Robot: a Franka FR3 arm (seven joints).
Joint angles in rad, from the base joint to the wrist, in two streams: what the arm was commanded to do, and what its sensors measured. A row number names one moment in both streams.
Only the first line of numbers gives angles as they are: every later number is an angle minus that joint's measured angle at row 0.
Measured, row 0:
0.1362, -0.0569, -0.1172, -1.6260, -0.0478, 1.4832, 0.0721
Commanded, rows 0 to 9:
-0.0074, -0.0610, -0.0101, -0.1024, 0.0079, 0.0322, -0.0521
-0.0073, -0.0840, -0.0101, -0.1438, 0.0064, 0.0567, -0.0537
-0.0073, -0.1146, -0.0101, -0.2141, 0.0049, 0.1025, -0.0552
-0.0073, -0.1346, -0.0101, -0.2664, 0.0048, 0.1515, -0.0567
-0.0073, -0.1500, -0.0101, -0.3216, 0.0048, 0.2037, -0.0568
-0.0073, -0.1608, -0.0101, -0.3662, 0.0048, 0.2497, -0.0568
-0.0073, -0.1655, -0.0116, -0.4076, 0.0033, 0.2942, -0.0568
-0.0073, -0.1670, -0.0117, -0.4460, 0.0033, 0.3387, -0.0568
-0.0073, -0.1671, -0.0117, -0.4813, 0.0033, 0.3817, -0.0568
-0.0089, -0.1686, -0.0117, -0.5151, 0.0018, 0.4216, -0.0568
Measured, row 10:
-0.0004, -0.1172, -0.0138, -0.3738, 0.0001, 0.2973, -0.0417
